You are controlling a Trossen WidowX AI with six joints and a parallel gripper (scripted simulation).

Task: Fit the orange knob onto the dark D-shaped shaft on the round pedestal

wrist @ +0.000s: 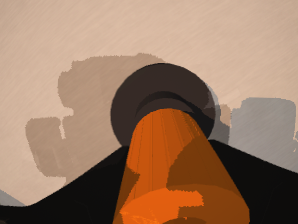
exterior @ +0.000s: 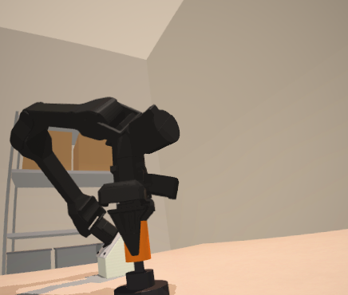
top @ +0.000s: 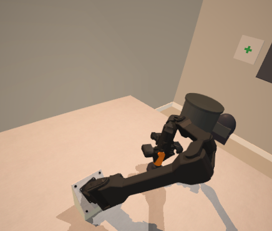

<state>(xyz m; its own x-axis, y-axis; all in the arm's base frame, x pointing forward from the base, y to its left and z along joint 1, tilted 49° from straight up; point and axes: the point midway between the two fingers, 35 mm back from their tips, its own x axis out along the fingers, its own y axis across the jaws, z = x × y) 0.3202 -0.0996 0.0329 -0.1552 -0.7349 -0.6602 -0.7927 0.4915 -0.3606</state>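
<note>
Now: gripper tip 2 cm below the orange knob. Also, from my gripper tip: dark pedestal (4 cm below).
</note>
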